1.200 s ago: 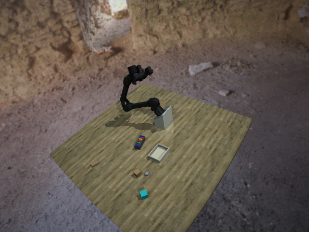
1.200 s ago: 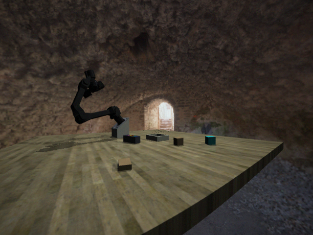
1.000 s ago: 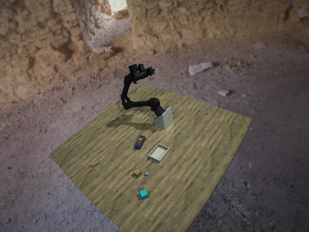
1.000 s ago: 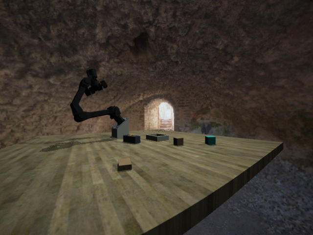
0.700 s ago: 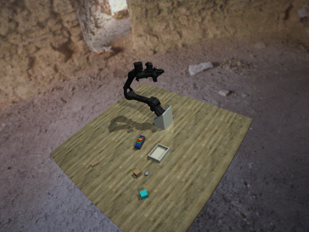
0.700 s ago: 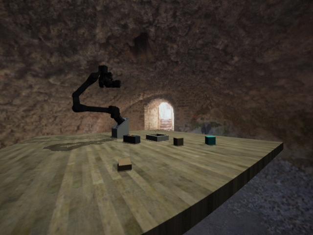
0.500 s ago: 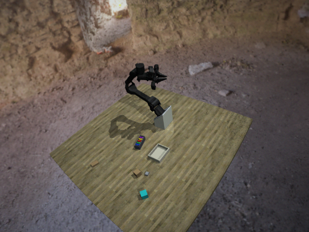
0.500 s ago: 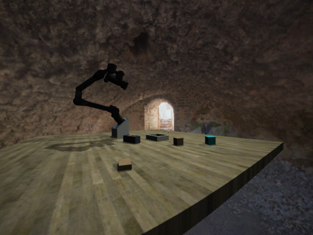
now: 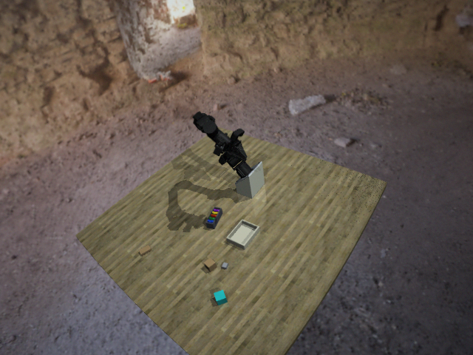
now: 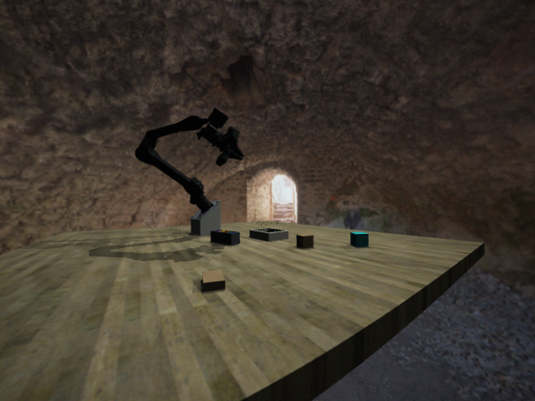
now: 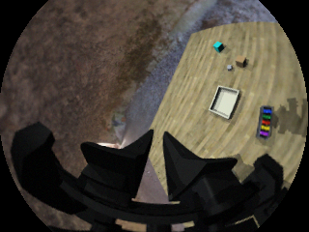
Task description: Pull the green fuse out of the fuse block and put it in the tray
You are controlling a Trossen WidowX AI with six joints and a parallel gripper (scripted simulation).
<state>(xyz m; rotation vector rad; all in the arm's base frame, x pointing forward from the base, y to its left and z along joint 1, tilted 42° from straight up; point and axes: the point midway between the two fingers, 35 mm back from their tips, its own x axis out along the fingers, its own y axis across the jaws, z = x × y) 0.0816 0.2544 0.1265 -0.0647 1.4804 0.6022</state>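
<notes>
Right now the green fuse is 170 mm ahead of my gripper tip, 120 mm to the right of it and 320 mm below it. Round my gripper tip: grey tray 140 mm ahead, 60 mm to the left, 350 mm below; then teal cube 440 mm ahead, 220 mm to the left, 330 mm below; then brown cube 360 mm ahead, 70 mm to the left, 330 mm below.
</notes>
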